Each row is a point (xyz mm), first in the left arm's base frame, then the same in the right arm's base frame.
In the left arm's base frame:
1: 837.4 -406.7 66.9
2: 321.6 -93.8 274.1
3: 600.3 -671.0 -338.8
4: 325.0 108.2 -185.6
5: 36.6 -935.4 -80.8
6: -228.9 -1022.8 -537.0
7: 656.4 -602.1 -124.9
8: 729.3 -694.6 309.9
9: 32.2 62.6 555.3
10: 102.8 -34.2 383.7
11: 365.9 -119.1 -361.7
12: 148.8 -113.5 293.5
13: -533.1 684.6 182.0
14: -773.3 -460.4 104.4
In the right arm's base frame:
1: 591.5 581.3 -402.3
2: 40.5 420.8 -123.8
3: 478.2 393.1 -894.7
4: -160.5 730.0 -464.6
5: 231.4 -227.1 -801.5
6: -16.0 -288.1 -1272.0
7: 523.7 400.4 -667.7
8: 717.6 224.3 -301.2
9: -226.3 258.6 175.9
10: -147.0 292.7 -14.8
11: -30.5 654.5 -713.1
12: -81.8 295.7 -125.7
13: -1104.9 494.8 41.8
14: -651.0 -441.2 -499.0

